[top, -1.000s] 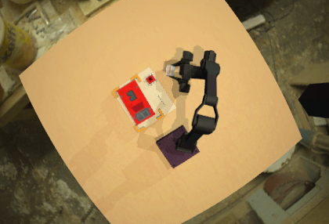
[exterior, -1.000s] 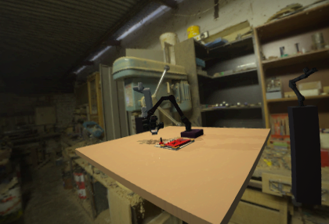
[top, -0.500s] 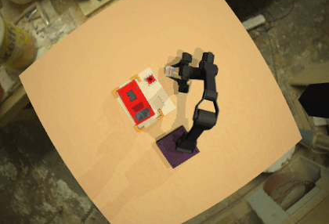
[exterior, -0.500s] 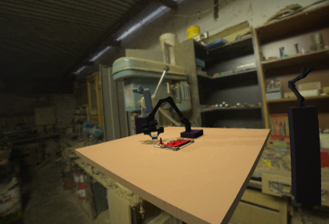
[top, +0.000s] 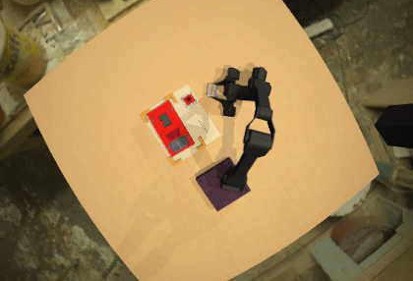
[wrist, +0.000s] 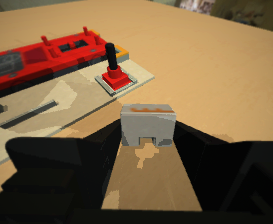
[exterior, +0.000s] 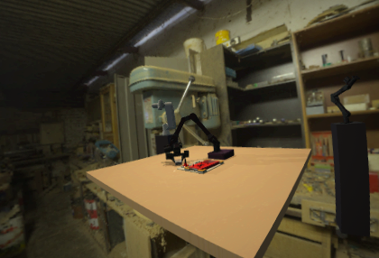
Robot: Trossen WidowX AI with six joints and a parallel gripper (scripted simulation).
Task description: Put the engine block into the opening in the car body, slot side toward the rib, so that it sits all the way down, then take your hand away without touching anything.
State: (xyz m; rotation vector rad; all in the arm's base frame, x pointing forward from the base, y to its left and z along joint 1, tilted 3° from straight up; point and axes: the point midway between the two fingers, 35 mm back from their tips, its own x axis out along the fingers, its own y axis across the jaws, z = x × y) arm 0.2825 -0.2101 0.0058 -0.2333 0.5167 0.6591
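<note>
My gripper tip is now 10 mm past the engine block. From my gripper tip the other things lie so: black peg: 40 mm ahead, 90 mm to the left, 10 mm above.
</note>
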